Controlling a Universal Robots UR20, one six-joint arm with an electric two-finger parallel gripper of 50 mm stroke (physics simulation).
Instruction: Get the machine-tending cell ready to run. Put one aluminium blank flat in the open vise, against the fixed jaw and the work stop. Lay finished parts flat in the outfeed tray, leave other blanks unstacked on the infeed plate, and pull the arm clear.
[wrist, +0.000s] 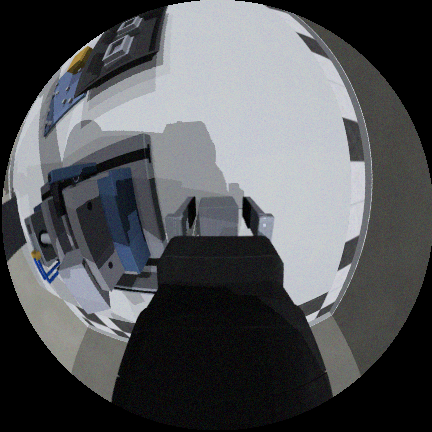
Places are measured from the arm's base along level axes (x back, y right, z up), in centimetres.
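Where they show: gripper, between the fingertips: (218, 205).
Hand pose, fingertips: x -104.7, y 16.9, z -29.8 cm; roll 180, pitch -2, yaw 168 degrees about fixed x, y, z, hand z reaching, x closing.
Observation:
Each offset is from my fingertips to the top centre of the thing. "spot": to the spot under its first point. Level surfaces: height alone.
My gripper (218, 205) is open at the right side of the vise. A grey aluminium blank {dx +0.6, dy +2.3, dz +2.6 cm} (218, 216) is between its fingers, with a narrow gap on each side; its lower part is hidden by the gripper body. The vise {dx +22.0, dy -2.2, dz +8.4 cm} (92, 225) fills the left of the view, with grey jaws and a blue block-shaped part; I see no blank in it, though its inside is partly hidden. The dark outfeed tray {spot: dx +5.1, dy -25.5, dz -0.3 cm} (146, 49) at the upper left holds two grey parts with square pockets, a nearer one {spot: dx +8.3, dy -25.1, dz +3.2 cm} (117, 50) and a farther one (131, 23). The blue infeed plate {spot: dx +24.1, dy -29.2, dz -0.7 cm} (66, 95) lies beside the tray.
A yellow block (80, 60) stands at the far end of the infeed plate, by the tray. Blue bent handles {spot: dx +33.6, dy +3.2, dz +8.0 cm} (48, 275) stick out at the vise's lower left. The white table {dz -1.5 cm} (280, 125) has a checkered border and a raised edge at the right. Shadows fall beside the vise.

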